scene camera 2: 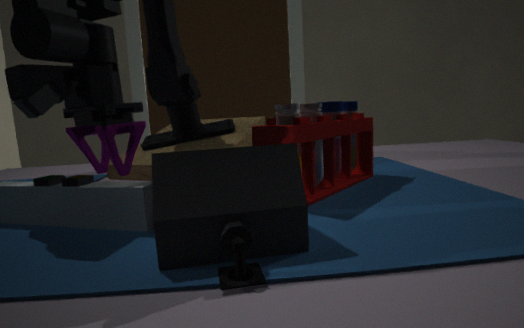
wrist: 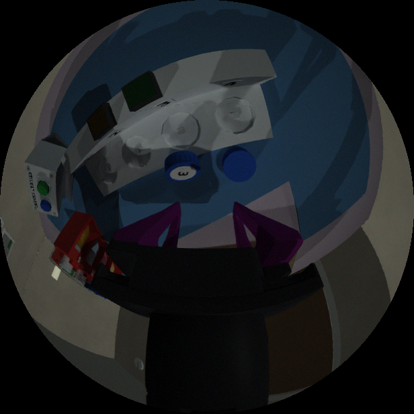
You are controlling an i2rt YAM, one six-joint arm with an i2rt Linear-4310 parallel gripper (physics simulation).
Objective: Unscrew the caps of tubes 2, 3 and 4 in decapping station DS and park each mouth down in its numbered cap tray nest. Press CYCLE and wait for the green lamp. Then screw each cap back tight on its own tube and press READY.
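Places are measured from the arm's base along level axes (x left, y back, z up), in millimetres.
Pixels of known places: gripper, fingertip midpoint: [scene camera 2: 113, 174]; arm's base, link origin: [scene camera 2: 189, 136].
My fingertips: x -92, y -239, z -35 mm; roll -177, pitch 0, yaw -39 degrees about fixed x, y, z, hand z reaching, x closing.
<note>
For each thing: its top centre in the pictures, then the offset to it from my fingertips. "spot": a spot on its surface instead. Level surfaces: height alone.
- light grey tray, top centre: [scene camera 2: 82, 172] dx -6, dy -90, dz +19 mm
- red rack, surface spot: [scene camera 2: 272, 135] spot: dx +219, dy -125, dz +50 mm
- dark grey block, top centre: [scene camera 2: 224, 146] dx +164, dy -211, dz +50 mm
- blue mat, surface height: dz -34 mm
In the wrist view, a blue ridged cap [wrist: 183, 166] with a white top marked 3 and a plain blue cap [wrist: 239, 164] are near the front edge of a light grey tray [wrist: 262, 117] [scene camera 2: 75, 205]. What bears them is hard to tell. The tray has several round nests; the right nest [wrist: 235, 115] and the middle nest [wrist: 180, 130] look empty. My gripper [wrist: 206, 207] [scene camera 2: 112, 173] has its purple fingers apart with nothing between them, above the tray's near side. A control box [wrist: 47, 157] has a green button [wrist: 43, 188] and a blue button [wrist: 46, 205].
A red rack [scene camera 2: 272, 135] [wrist: 75, 232] holds tubes, some with blue tops. A dark grey block [scene camera 2: 230, 185] stands in front of a wooden block [scene camera 2: 245, 131]. A black arm-like part [scene camera 2: 172, 90] with a flat foot is above the dark block. A blue mat [scene camera 2: 400, 230] lies beneath.
</note>
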